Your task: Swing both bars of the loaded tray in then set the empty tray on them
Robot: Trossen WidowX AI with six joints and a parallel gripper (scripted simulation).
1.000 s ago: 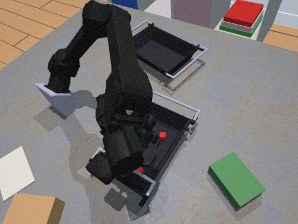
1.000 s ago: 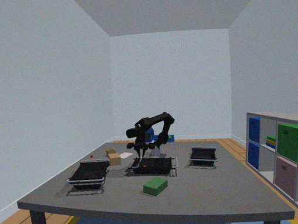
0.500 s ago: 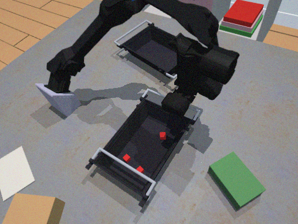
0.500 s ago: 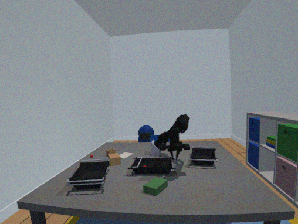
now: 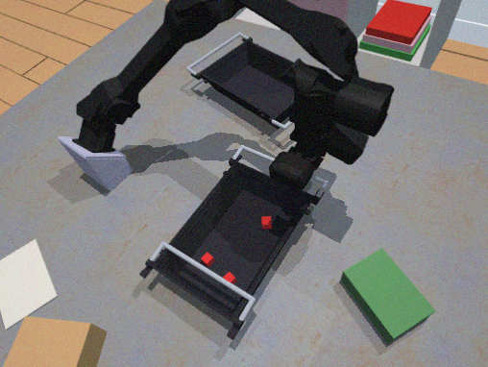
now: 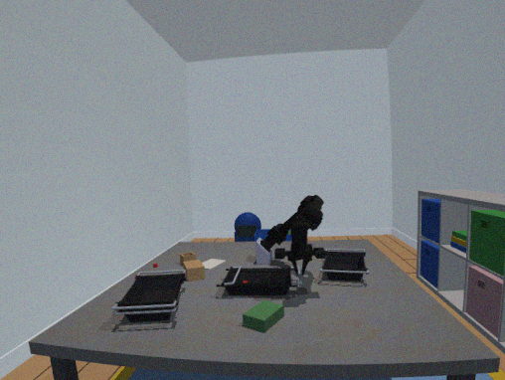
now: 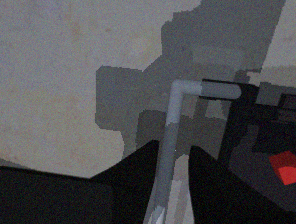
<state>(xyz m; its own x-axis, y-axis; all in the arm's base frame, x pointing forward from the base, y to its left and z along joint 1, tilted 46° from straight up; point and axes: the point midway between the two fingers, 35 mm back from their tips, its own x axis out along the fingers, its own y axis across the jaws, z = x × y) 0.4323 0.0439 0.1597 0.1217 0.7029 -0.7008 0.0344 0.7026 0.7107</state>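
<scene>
My gripper tip is 24 cm past the black plastic tray, 23 cm to the right of it and 4 cm above it. Also, from my gripper tip: green block 20 cm ahead, 13 cm to the right, 6 cm below; white sheet 43 cm to the right, 40 cm behind, 8 cm below; tan box 47 cm to the right, 22 cm behind, 5 cm below.
</scene>
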